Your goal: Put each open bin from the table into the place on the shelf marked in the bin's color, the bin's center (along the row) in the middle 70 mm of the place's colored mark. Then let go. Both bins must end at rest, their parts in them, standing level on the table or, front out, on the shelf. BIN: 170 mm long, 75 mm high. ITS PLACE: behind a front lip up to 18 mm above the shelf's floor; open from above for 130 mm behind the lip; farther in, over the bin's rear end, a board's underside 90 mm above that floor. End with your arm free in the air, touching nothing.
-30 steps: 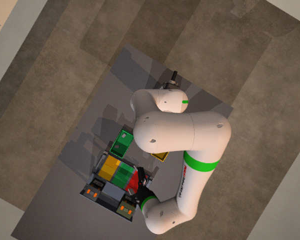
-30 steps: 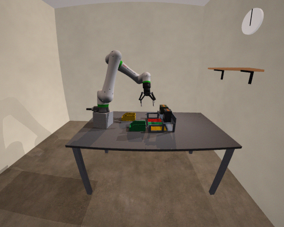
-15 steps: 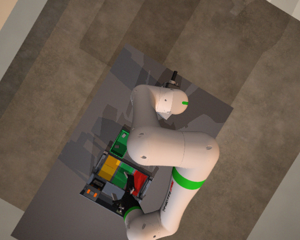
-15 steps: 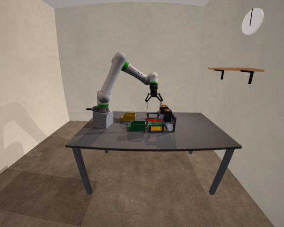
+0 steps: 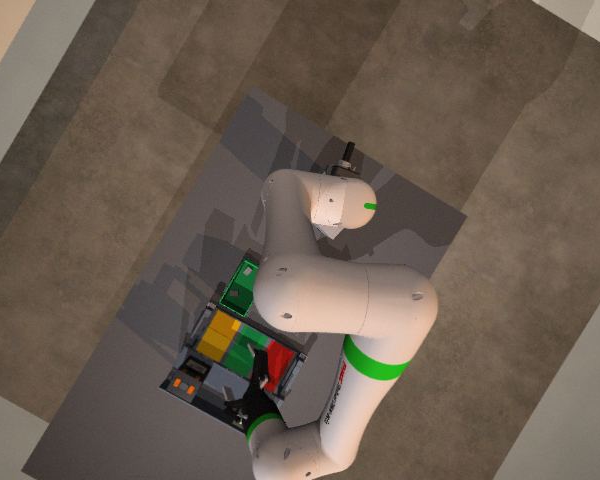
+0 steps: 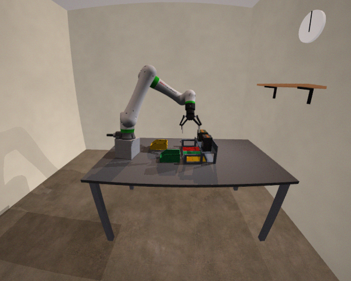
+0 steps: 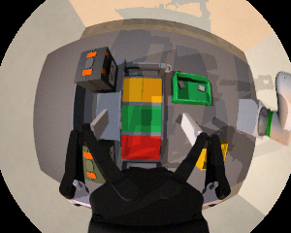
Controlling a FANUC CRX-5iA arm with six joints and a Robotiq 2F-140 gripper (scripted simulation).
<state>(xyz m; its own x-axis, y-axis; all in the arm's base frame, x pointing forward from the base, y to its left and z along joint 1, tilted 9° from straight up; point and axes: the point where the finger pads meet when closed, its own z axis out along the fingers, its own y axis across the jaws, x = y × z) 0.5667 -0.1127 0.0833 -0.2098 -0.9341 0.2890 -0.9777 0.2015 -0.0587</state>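
My hand is 200 mm past the green bin, 180 mm above it and 80 mm to the left of it. Round my hand: yellow-marked place: 210 mm below, 120 mm to the right, 10 mm ahead; then red mark: 210 mm below, 100 mm to the left, 50 mm ahead; then yellow bin: 270 mm behind, 190 mm to the left, 180 mm below.
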